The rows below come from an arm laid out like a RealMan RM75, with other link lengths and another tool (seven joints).
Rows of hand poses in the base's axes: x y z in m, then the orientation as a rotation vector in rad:
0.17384, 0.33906, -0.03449, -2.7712, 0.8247, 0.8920
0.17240, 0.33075, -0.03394, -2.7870, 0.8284, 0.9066
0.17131, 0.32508, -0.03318, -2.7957, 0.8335, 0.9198
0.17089, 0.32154, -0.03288, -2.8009, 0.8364, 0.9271
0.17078, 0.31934, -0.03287, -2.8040, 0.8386, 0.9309
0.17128, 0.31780, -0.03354, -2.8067, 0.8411, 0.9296
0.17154, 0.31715, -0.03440, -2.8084, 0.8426, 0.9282
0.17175, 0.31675, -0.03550, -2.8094, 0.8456, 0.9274
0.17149, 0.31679, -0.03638, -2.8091, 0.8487, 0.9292
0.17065, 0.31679, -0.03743, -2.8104, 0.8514, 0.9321
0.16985, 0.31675, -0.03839, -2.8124, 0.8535, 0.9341
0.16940, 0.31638, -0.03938, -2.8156, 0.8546, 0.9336
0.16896, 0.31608, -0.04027, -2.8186, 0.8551, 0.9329
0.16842, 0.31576, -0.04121, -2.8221, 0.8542, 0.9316
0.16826, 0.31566, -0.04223, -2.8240, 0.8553, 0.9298
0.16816, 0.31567, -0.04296, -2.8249, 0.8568, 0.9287
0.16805, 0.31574, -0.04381, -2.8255, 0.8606, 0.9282
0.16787, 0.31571, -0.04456, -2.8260, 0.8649, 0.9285
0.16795, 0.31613, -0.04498, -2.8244, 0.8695, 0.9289
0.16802, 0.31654, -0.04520, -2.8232, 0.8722, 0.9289
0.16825, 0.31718, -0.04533, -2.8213, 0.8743, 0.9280
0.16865, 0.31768, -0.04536, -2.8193, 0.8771, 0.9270
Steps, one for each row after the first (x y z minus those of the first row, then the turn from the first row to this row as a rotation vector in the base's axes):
-0.00144, -0.00831, 0.00055, -0.0162, 0.0110, 0.0068
-0.00253, -0.01398, 0.00131, -0.0268, 0.0209, 0.0095
-0.00295, -0.01752, 0.00161, -0.0331, 0.0264, 0.0112
-0.00306, -0.01972, 0.00162, -0.0370, 0.0293, 0.0119
-0.00256, -0.02126, 0.00095, -0.0403, 0.0288, 0.0116
-0.00230, -0.02191, 0.00009, -0.0422, 0.0281, 0.0114
-0.00209, -0.02231, -0.00101, -0.0443, 0.0279, 0.0102
-0.00235, -0.02227, -0.00189, -0.0456, 0.0295, 0.0087
-0.00319, -0.02227, -0.00294, -0.0481, 0.0318, 0.0082
-0.00399, -0.02231, -0.00390, -0.0509, 0.0334, 0.0083
-0.00444, -0.02268, -0.00489, -0.0540, 0.0334, 0.0090
-0.00488, -0.02298, -0.00578, -0.0567, 0.0331, 0.0100
-0.00542, -0.02330, -0.00672, -0.0591, 0.0323, 0.0118
-0.00558, -0.02340, -0.00774, -0.0610, 0.0313, 0.0119
-0.00568, -0.02339, -0.00847, -0.0623, 0.0307, 0.0114
-0.00579, -0.02332, -0.00932, -0.0645, 0.0308, 0.0096
-0.00597, -0.02335, -0.01007, -0.0668, 0.0315, 0.0077
-0.00589, -0.02293, -0.01049, -0.0675, 0.0322, 0.0047
-0.00582, -0.02252, -0.01071, -0.0677, 0.0325, 0.0028
-0.00559, -0.02188, -0.01084, -0.0669, 0.0320, 0.0008
-0.00519, -0.02138, -0.01087, -0.0664, 0.0316, -0.0016

